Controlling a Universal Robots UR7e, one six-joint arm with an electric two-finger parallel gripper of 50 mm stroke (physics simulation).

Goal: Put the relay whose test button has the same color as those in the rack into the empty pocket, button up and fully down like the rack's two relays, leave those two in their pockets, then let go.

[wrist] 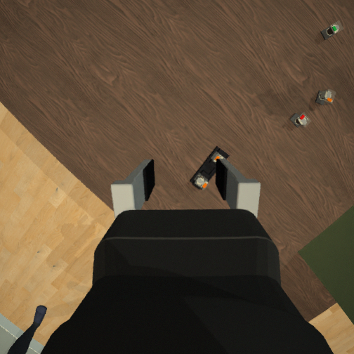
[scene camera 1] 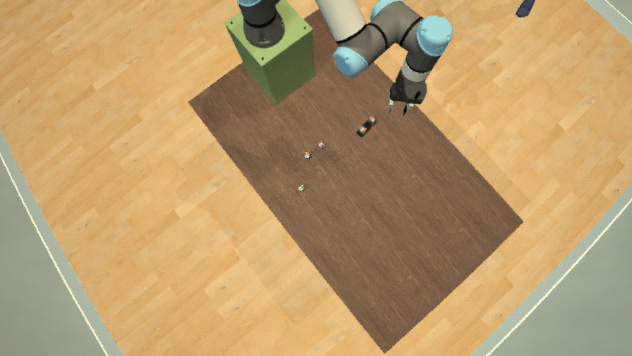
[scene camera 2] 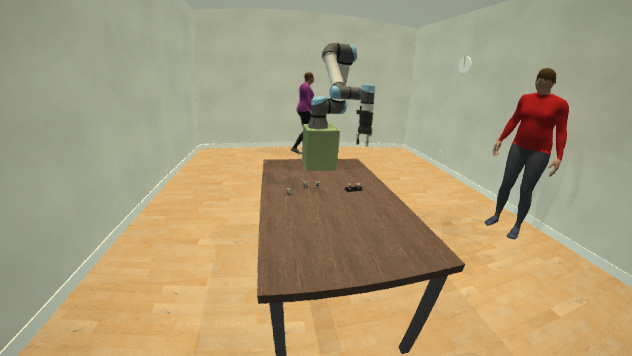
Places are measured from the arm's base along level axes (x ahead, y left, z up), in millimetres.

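Where they show: gripper, fingertip midpoint: (scene camera 1: 396, 111) (scene camera 2: 362, 145); arm's base, origin of the base link: (scene camera 1: 264, 30) (scene camera 2: 318, 127).
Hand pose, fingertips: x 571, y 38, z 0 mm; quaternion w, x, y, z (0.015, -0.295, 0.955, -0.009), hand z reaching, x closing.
Note:
Each offset is from my fingertips to the centre of the thing. "spot": to the spot under its first point. Level surfaces: height alone.
The black rack {spot: dx -75, dy -28, dz -295 mm} (scene camera 1: 360, 134) (scene camera 2: 353, 189) (wrist: 208, 169) lies on the table and holds two relays with orange buttons, one (wrist: 201, 181) at the lower left in the wrist view, the other (wrist: 218, 157) towards the upper right. A dark empty pocket shows between them. A loose relay with an orange button {dx -198, dy -260, dz -293 mm} (scene camera 1: 307, 155) (scene camera 2: 305, 184) (wrist: 325, 97) stands apart from the rack. A red-button relay {dx -180, dy -184, dz -293 mm} (scene camera 1: 321, 145) (scene camera 2: 317, 184) (wrist: 300, 120) is close to it. A green-button relay {dx -123, dy -389, dz -293 mm} (scene camera 1: 301, 188) (scene camera 2: 288, 191) (wrist: 330, 31) is farther off. My gripper (scene camera 1: 397, 113) (scene camera 2: 362, 144) (wrist: 184, 171) is open and empty, high above the table.
The brown table {dz -315 mm} (scene camera 1: 400, 225) (scene camera 2: 345, 240) (wrist: 125, 75) carries the rack and loose relays. The green robot base block (scene camera 1: 295, 65) (scene camera 2: 321, 150) (wrist: 332, 260) stands at one end. A person in red (scene camera 2: 542, 120) stands right of the table; a person in purple (scene camera 2: 305, 97) is behind the robot.

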